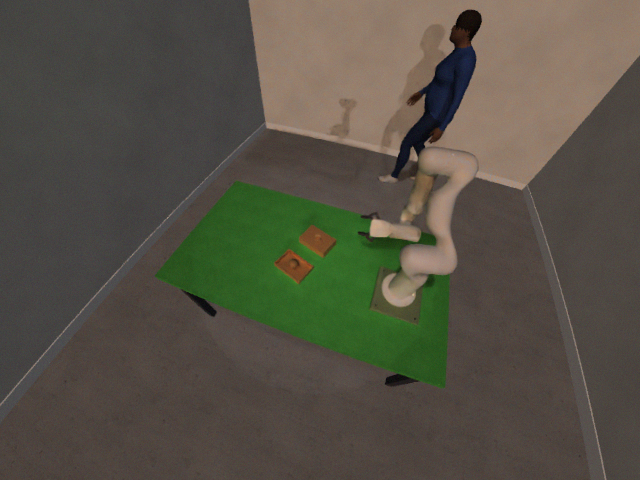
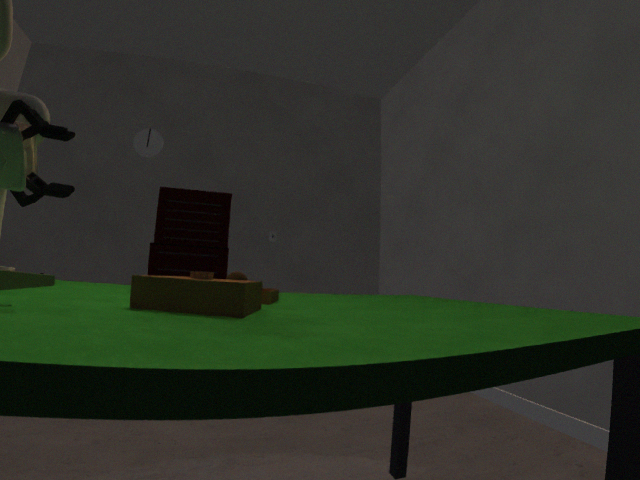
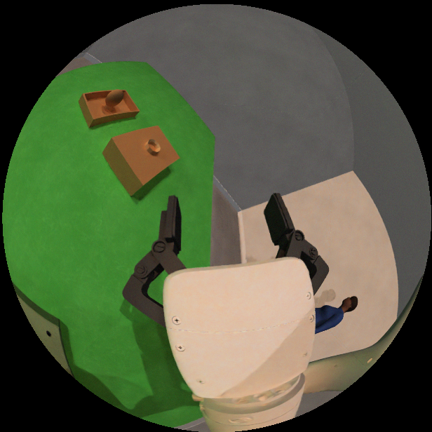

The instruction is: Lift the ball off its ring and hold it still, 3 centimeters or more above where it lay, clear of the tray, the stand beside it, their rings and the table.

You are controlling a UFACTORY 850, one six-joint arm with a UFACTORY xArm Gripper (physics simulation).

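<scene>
A brown ball rests on its ring in the open orange-brown tray. The ring is largely hidden under the ball. Beside the tray stands a block-like stand with an empty ring on its top. My gripper is wide open and empty. It hangs above the table, well apart from the ball, and the stand is nearer to it than the tray is.
The green table bears the tray, the stand and the arm's base plate. A person in blue stands behind the table by the wall. A dark red cabinet stands beyond the table.
</scene>
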